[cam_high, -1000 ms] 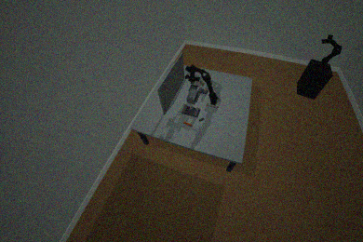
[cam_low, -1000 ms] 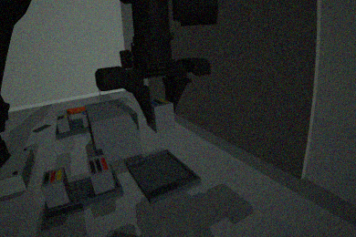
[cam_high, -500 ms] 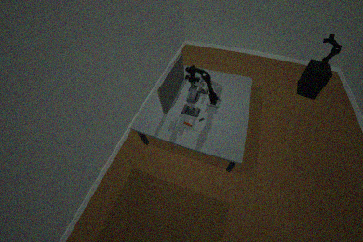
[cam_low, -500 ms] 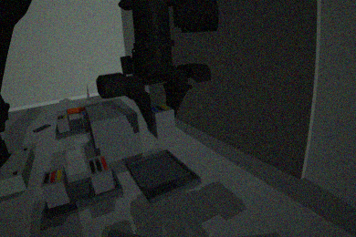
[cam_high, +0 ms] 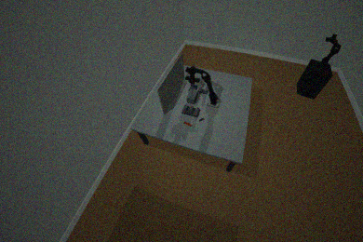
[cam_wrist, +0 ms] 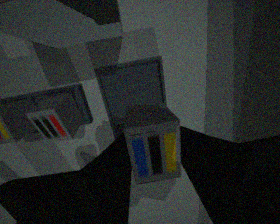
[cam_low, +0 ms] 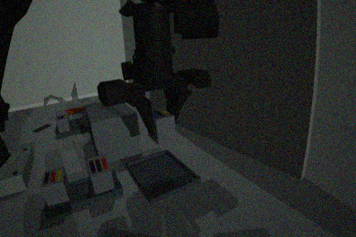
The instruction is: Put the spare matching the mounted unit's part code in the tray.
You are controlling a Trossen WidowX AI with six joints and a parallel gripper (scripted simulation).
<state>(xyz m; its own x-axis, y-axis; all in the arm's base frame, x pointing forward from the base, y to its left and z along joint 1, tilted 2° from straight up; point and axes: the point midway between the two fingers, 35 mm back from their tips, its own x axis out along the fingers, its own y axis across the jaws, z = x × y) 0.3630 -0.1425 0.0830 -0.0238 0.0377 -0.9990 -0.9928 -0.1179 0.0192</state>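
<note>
The dark flat tray lies 10 mm behind my gripper tip and 90 mm below it. From my gripper tip the other things lie so: tall grey panel (160 mm ahead, 210 mm to the left, 140 mm above); grey spare (20 mm above); grey mounted unit (80 mm behind, 180 mm to the left, 40 mm below).
</note>
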